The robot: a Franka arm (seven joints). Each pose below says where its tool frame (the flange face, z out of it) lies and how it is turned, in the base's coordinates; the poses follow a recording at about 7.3 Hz.
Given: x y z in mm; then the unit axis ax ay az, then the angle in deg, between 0 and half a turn.
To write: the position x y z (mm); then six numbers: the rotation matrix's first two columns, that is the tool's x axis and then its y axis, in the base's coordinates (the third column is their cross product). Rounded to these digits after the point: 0 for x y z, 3 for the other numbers.
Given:
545, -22, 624, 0.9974, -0.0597, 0.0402, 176.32
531, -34, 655, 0.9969, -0.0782, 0.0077, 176.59
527, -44, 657, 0.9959, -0.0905, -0.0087, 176.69
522, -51, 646, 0.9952, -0.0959, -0.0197, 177.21
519, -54, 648, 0.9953, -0.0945, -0.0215, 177.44
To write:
545, -22, 624, 0.990, -0.116, 0.084, -0.122, -0.991, 0.059
531, -34, 655, 0.988, -0.155, 0.020, -0.156, -0.986, 0.058
527, -44, 657, 0.983, -0.181, -0.012, -0.180, -0.982, 0.059
522, -51, 646, 0.981, -0.192, -0.035, -0.190, -0.980, 0.052
519, -54, 648, 0.981, -0.189, -0.039, -0.187, -0.981, 0.049

